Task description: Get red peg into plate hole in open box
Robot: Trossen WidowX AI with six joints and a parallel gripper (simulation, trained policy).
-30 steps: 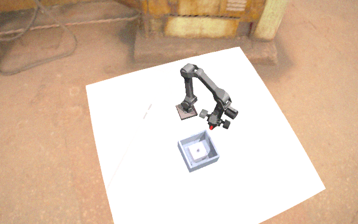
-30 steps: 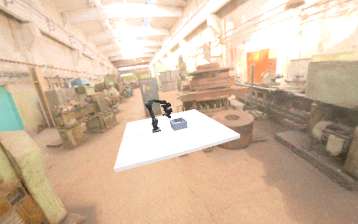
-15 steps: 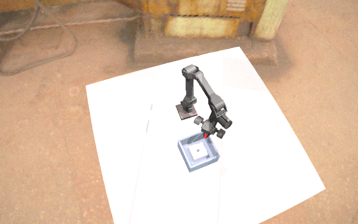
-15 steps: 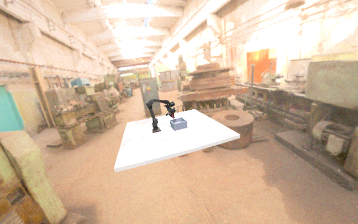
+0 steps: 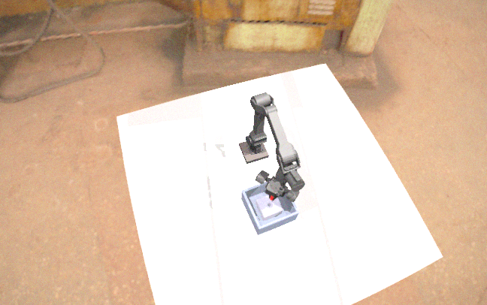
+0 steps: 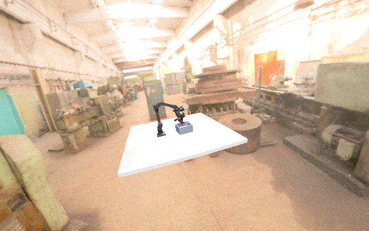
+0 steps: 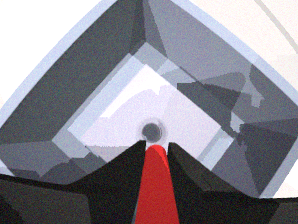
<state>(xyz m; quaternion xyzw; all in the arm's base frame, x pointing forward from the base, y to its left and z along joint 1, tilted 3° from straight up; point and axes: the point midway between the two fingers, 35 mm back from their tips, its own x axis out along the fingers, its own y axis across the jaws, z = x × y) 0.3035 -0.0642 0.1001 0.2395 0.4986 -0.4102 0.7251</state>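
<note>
Right now my gripper tip is 1 cm past the red peg, 1 cm to the right of it and 3 cm below it. From my gripper tip the other things lie so: blue-grey box 1 cm ahead, 1 cm to the right, 8 cm below.
</note>
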